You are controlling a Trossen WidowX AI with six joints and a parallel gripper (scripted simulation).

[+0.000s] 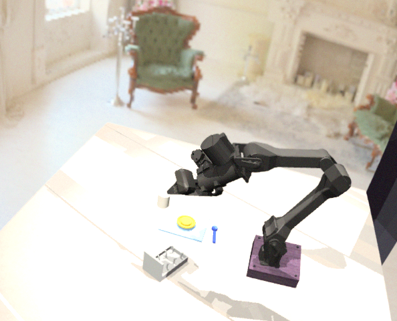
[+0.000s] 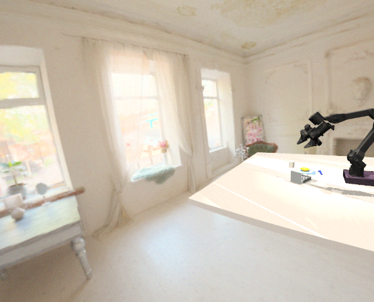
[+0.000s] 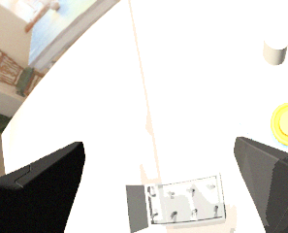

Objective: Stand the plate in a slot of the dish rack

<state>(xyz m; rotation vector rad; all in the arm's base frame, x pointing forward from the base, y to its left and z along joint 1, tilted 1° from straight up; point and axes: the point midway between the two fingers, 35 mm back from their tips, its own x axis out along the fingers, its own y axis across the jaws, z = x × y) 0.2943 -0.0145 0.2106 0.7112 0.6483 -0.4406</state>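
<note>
My gripper tip is 21 cm above the yellow plate, 13 cm to the left of it and 5 cm past it. From my gripper tip the other things lie so: blue spoon (22 cm below, 15 cm behind, 11 cm to the right); then light blue mat (22 cm below, 13 cm to the right, 4 cm behind); then grey dish rack (20 cm below, 7 cm to the left).
</note>
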